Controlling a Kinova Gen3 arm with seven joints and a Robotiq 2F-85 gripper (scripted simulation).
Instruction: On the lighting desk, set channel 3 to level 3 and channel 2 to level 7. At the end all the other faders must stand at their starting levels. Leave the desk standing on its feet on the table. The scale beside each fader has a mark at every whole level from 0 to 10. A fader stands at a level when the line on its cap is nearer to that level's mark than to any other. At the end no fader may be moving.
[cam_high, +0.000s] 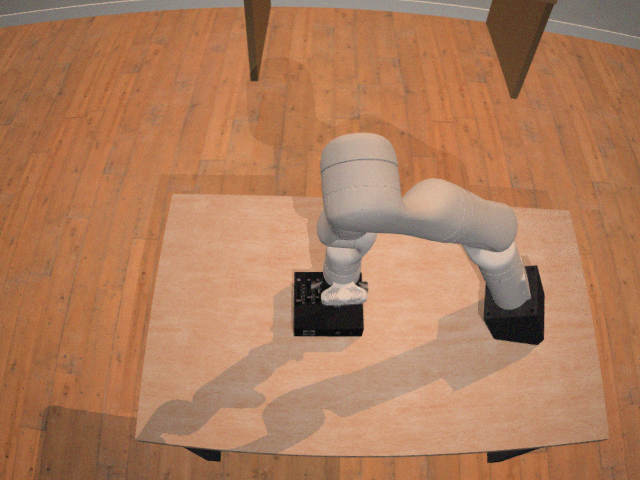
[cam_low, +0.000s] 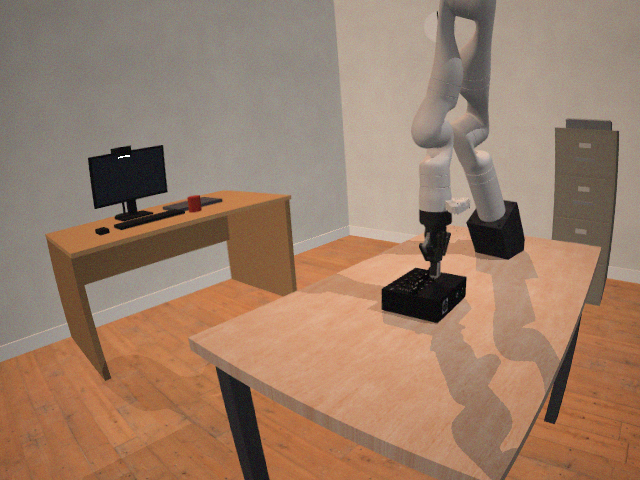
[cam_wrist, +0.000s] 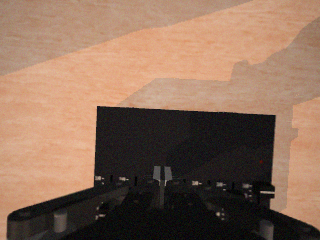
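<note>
Now: hand 20 mm to the left of the channel 3 fader cap and 20 mm above it. Round my hand: channel 2 fader cap (20 mm behind, 20 mm to the right, 20 mm below).
</note>
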